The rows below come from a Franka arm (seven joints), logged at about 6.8 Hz.
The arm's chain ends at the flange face. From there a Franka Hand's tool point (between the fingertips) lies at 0.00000 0.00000 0.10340 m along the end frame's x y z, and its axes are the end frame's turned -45 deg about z.
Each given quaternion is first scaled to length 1.
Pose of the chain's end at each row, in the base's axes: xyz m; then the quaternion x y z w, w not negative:
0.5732, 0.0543, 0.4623, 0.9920, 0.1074, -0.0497, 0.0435
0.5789, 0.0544, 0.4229, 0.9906, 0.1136, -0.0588, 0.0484
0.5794, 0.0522, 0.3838, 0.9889, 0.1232, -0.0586, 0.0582
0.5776, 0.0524, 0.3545, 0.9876, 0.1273, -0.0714, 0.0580
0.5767, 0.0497, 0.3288, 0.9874, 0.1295, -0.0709, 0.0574
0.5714, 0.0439, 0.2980, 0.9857, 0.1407, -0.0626, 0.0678
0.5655, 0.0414, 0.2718, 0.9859, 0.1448, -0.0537, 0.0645
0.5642, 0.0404, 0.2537, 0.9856, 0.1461, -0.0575, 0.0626
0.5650, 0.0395, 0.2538, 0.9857, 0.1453, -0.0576, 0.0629
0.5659, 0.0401, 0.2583, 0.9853, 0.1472, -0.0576, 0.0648
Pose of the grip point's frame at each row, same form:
0.5640, 0.0443, 0.3598, 0.8754, 0.4789, -0.0626, 0.0212
0.5680, 0.0431, 0.3207, 0.8717, 0.4840, -0.0728, 0.0222
0.5689, 0.0388, 0.2818, 0.8665, 0.4923, -0.0764, 0.0313
0.5645, 0.0387, 0.2528, 0.8637, 0.4955, -0.0882, 0.0263
0.5638, 0.0361, 0.2271, 0.8627, 0.4975, -0.0875, 0.0259
0.5606, 0.0283, 0.1964, 0.8569, 0.5072, -0.0838, 0.0387
0.5565, 0.0266, 0.1699, 0.8554, 0.5111, -0.0743, 0.0390
0.5544, 0.0259, 0.1518, 0.8547, 0.5122, -0.0771, 0.0358
0.5551, 0.0249, 0.1519, 0.8551, 0.5115, -0.0773, 0.0361
0.5561, 0.0251, 0.1565, 0.8540, 0.5131, -0.0780, 0.0378

